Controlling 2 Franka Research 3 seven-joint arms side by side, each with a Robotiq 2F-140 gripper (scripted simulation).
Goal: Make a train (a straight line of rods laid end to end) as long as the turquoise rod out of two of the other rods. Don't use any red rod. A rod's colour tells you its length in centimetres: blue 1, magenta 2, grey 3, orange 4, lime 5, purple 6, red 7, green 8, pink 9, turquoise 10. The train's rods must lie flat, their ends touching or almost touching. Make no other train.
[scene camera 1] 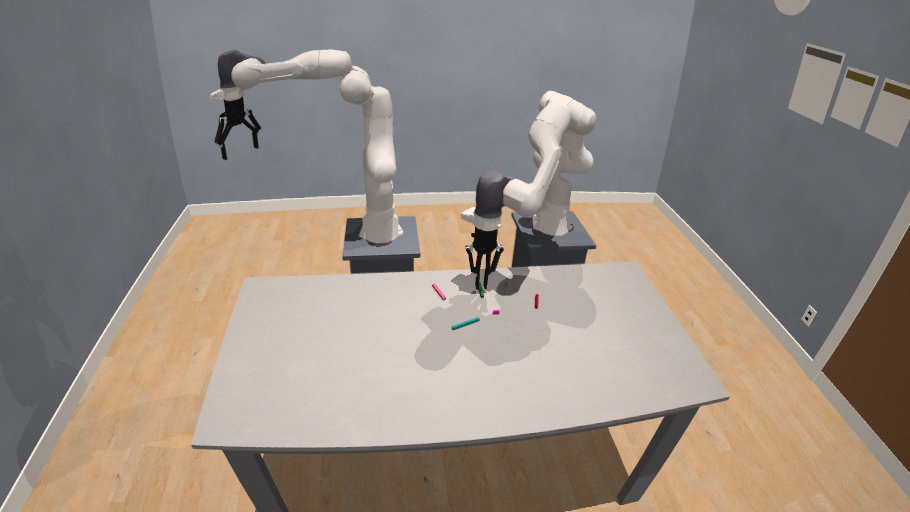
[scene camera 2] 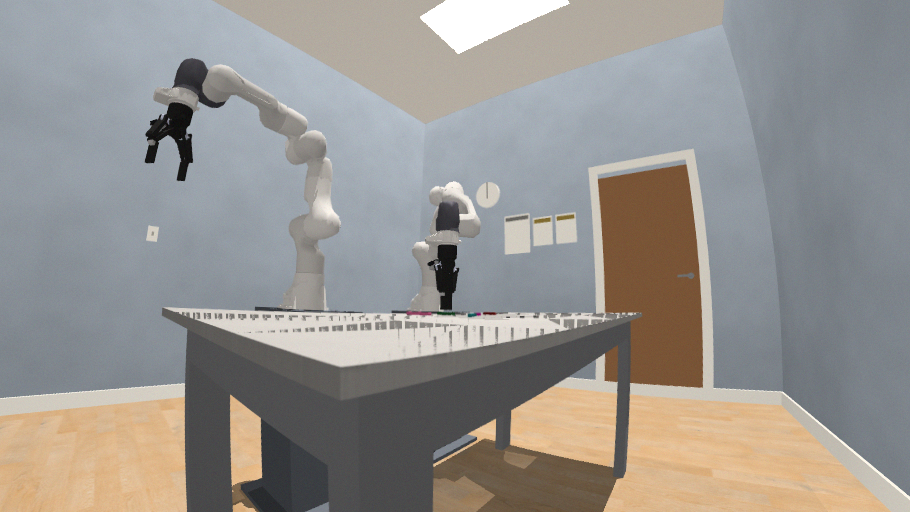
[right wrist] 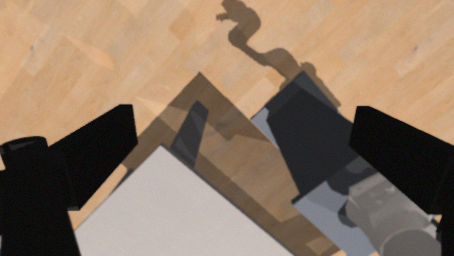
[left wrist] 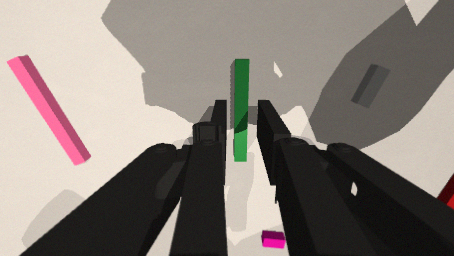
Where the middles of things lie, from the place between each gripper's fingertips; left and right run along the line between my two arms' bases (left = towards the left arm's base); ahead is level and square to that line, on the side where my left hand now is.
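Left hand (scene camera 2: 446, 309): 5 cm above the green rod (left wrist: 241, 65). Counted from this left hand, the grey rod (left wrist: 375, 76) is 5 cm below, 10 cm to the left and 2 cm behind; the pink rod (left wrist: 25, 71) is 5 cm below, 15 cm to the right and 1 cm behind.
Right hand (scene camera 2: 166, 172): 410 mm above the pink rod, 430 mm short of it and 750 mm to the right of it. Measured from this right hand, the grey rod is 410 mm below, 410 mm ahead and 990 mm to the left; the green rod is 410 mm below, 430 mm ahead and 900 mm to the left.
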